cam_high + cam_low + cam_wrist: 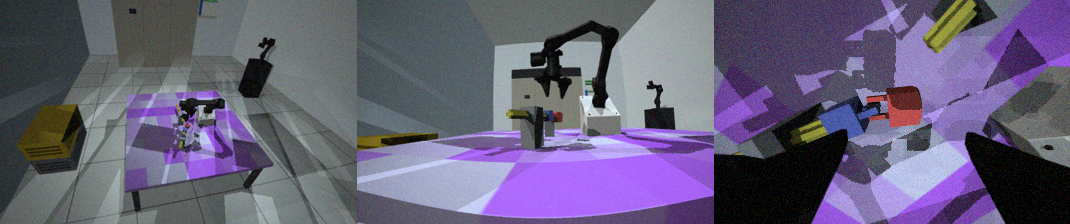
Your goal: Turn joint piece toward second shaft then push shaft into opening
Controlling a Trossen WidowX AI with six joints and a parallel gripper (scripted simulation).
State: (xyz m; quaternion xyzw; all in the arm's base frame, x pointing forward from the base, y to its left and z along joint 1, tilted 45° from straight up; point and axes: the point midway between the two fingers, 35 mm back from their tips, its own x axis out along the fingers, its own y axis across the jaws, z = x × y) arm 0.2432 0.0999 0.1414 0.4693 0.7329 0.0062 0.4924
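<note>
The red joint piece lies 80 mm below my gripper tip.
</note>
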